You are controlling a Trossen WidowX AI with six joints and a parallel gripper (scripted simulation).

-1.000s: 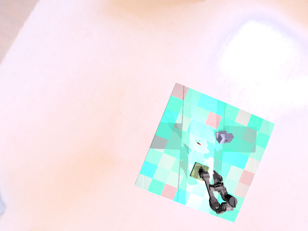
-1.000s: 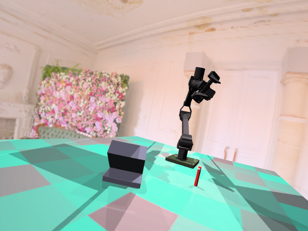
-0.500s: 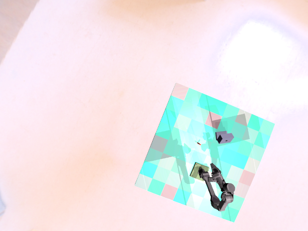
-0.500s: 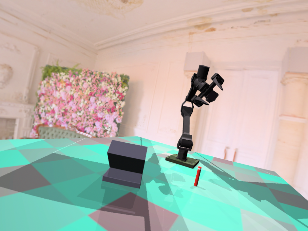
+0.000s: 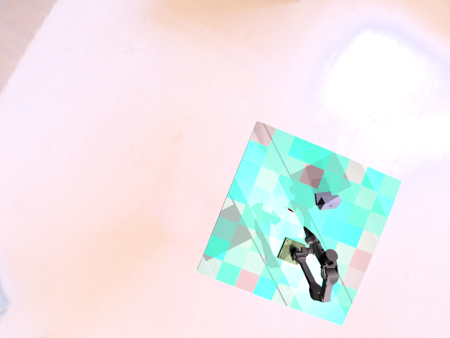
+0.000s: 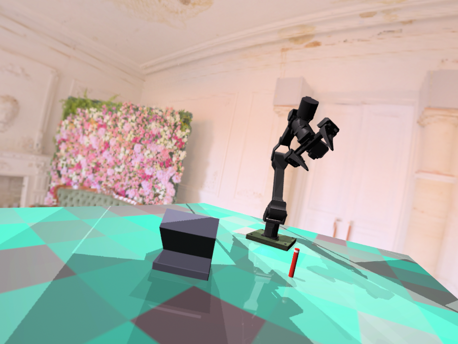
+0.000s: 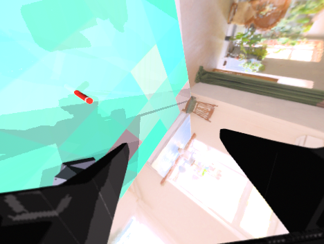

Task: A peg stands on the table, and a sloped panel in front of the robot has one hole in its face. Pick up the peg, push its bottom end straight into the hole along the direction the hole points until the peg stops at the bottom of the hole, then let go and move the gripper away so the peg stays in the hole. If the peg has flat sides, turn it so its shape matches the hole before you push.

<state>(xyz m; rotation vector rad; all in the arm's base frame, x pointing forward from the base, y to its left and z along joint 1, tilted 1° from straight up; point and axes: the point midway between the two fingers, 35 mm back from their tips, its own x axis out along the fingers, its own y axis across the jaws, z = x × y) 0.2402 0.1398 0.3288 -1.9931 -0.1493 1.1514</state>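
Right now the round red peg is 270 mm below my gripper tip, 40 mm ahead of it and 10 mm to the right of it. Also, from my gripper tip: low foot (320 mm below, 240 mm to the right, 210 mm ahead); then grey sloped panel (250 mm to the right, 250 mm below, 200 mm ahead).
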